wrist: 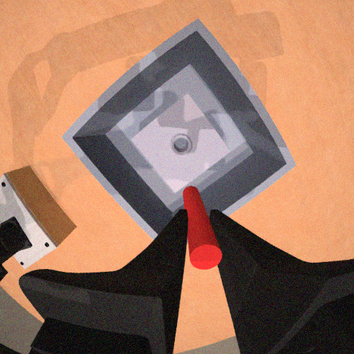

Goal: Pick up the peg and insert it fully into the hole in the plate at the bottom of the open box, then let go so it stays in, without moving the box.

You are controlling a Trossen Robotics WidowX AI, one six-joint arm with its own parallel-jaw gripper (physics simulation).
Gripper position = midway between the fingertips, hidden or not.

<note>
In view: my gripper [197, 215], a red peg [204, 252] and a grey box [192, 61].
</note>
